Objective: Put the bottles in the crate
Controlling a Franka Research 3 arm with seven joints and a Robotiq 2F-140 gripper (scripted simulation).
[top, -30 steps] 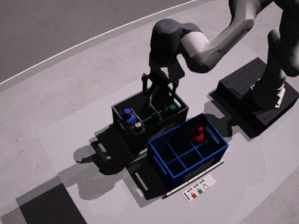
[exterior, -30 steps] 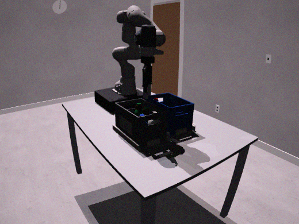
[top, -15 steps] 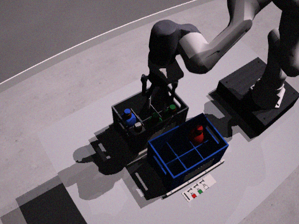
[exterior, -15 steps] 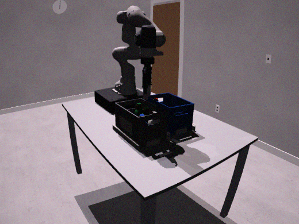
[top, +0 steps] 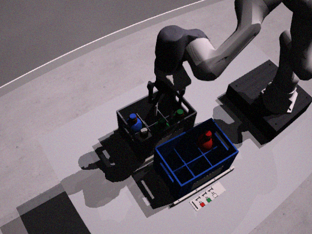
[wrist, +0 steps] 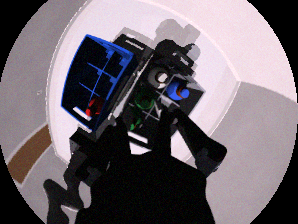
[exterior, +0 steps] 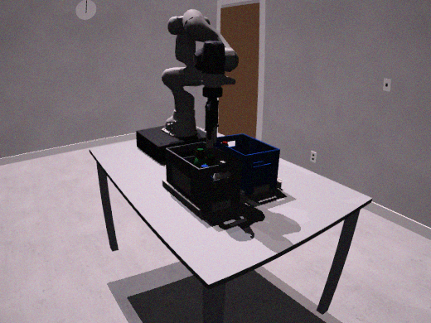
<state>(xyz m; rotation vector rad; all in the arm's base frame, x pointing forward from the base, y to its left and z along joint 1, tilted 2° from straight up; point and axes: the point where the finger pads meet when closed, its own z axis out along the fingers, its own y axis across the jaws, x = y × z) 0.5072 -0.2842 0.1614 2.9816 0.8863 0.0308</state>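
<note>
Right now the black crate is 1 cm behind my hand, 4 cm to the right of it and 15 cm below it. Also, from my hand: white-labelled bottle (9 cm ahead, 2 cm to the right, 15 cm below); then blue-label bottle (7 cm ahead, 10 cm to the right, 15 cm below); then red-label bottle (8 cm behind, 17 cm to the left, 15 cm below).
</note>
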